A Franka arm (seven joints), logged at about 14 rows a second.
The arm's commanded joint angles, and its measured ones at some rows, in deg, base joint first. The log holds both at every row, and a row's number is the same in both.
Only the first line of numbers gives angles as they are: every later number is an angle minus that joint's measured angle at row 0.
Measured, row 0:
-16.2 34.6 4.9 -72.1 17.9 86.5 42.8
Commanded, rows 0 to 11:
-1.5 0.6 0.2 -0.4 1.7 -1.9 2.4
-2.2 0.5 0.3 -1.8 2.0 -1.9 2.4
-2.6 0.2 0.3 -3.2 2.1 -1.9 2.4
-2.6 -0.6 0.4 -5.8 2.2 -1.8 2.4
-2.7 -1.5 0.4 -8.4 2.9 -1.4 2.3
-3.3 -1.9 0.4 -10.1 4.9 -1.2 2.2
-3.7 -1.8 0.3 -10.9 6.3 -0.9 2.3
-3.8 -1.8 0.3 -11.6 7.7 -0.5 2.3
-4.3 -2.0 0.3 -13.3 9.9 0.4 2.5
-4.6 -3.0 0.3 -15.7 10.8 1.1 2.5
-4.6 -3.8 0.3 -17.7 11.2 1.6 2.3
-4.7 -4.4 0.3 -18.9 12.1 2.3 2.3
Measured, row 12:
-3.9 -0.5 -0.1 -12.7 9.7 -0.3 1.8
